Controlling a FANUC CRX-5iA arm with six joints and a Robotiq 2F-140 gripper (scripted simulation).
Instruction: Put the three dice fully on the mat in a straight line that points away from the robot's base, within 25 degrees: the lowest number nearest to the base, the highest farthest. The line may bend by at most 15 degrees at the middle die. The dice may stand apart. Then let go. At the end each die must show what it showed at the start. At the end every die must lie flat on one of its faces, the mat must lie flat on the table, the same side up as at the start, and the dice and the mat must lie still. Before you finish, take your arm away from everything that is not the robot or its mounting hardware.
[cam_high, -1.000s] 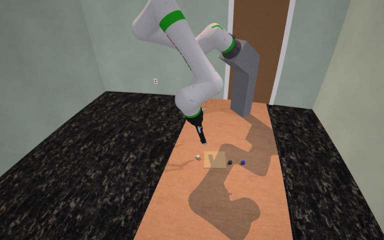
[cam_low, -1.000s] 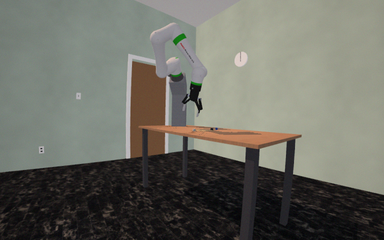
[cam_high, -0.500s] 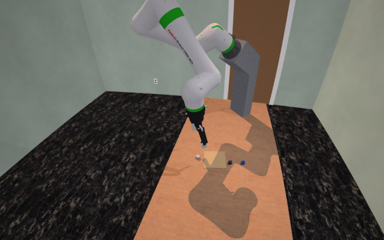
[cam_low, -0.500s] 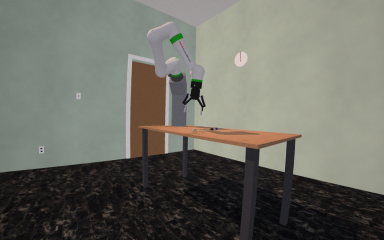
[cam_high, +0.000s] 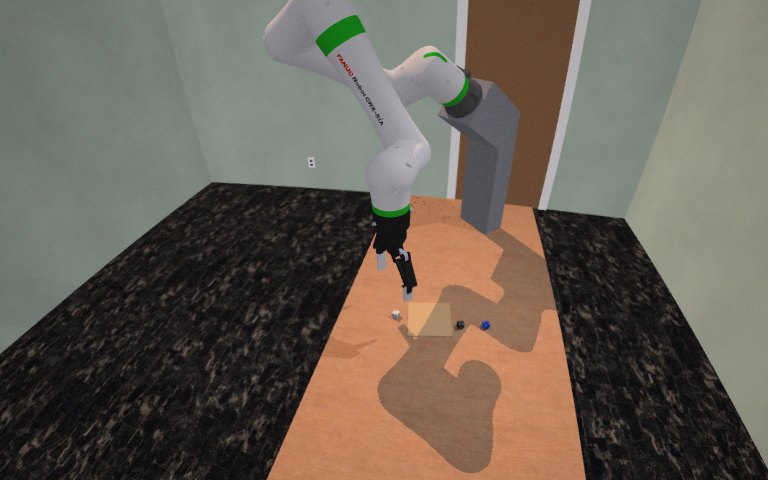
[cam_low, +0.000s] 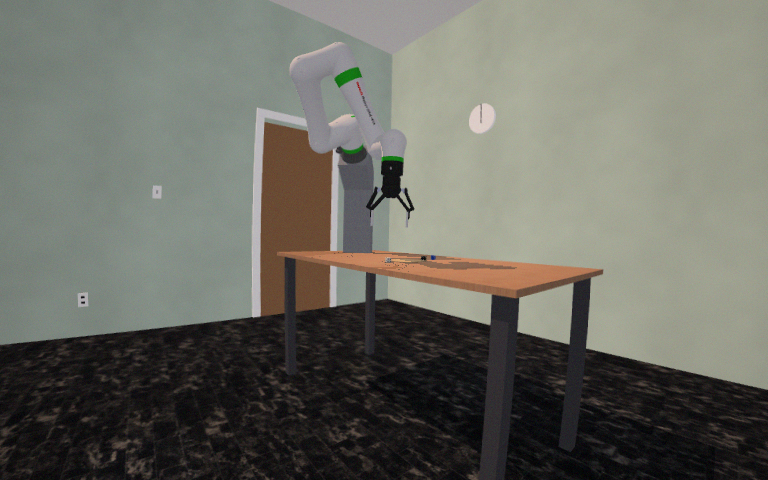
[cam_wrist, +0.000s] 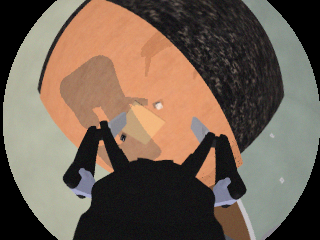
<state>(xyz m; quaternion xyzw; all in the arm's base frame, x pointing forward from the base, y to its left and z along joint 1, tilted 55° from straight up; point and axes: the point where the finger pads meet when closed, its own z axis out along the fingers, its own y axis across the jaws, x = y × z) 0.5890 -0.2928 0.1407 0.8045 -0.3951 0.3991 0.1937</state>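
Right now my hand is 15 cm above the white die. Also, from my hand: tan mat (16 cm below, 11 cm to the left, 2 cm ahead); then blue die (28 cm to the left, 15 cm below, 8 cm ahead); then black die (20 cm to the left, 15 cm below, 7 cm ahead).
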